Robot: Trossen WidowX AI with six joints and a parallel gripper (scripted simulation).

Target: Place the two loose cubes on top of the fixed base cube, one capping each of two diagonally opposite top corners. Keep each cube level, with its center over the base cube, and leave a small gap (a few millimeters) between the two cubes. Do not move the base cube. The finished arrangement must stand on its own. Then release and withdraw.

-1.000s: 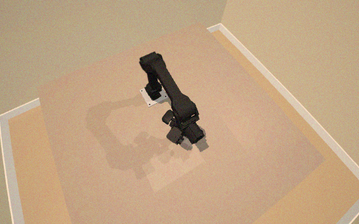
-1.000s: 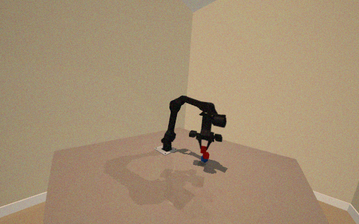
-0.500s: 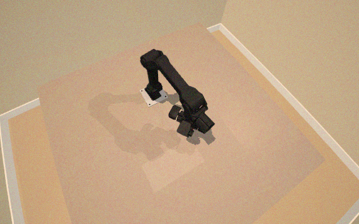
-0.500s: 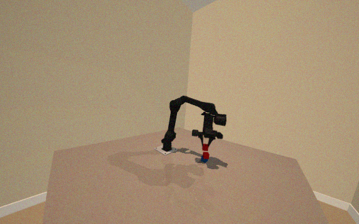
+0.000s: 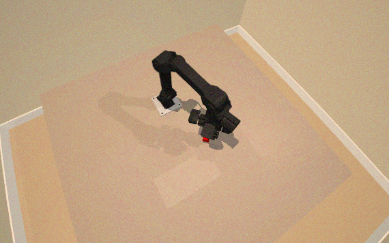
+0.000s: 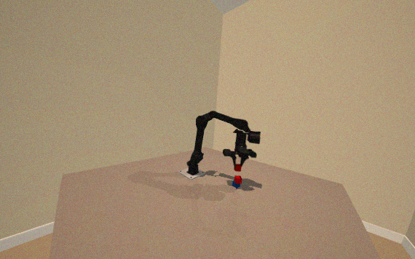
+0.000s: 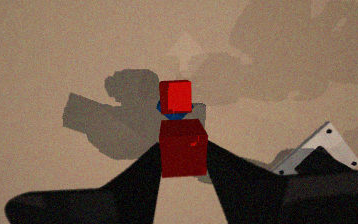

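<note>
Now: gripper tip 10 cm above the blue base cube, 1 cm to the left of it and 1 cm short of it.
</note>
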